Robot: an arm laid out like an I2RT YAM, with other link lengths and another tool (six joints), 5 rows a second.
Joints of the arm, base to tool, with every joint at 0 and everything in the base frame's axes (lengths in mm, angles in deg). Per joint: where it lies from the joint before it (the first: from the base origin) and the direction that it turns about. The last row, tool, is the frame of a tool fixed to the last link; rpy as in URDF.
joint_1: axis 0 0 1 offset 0 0 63.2
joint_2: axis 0 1 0 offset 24.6 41.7 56
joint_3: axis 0 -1 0 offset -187.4 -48.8 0
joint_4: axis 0 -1 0 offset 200.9 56.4 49.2
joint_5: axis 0 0 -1 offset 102.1 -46.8 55.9
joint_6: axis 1 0 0 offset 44.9 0 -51
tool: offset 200 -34 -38 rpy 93.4 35.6 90
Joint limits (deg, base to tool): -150..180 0..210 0..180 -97..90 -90..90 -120..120
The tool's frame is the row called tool.
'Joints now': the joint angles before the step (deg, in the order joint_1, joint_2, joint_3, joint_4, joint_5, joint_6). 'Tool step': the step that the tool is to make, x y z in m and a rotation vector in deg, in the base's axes. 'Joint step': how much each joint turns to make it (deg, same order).
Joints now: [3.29, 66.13, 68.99, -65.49, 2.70, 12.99]
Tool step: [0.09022, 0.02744, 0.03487, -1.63, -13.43, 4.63]
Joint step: [5.73, 5.25, 2.28, 16.21, 3.13, -0.82]
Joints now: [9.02, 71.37, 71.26, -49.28, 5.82, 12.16]
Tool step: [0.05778, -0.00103, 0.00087, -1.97, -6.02, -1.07]
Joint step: [0.57, 8.20, 0.00, 13.93, 3.24, -0.83]
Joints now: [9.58, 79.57, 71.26, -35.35, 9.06, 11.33]
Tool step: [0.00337, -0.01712, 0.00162, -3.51, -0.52, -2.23]
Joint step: [0.00, 0.96, 0.01, 1.09, 4.06, -1.05]
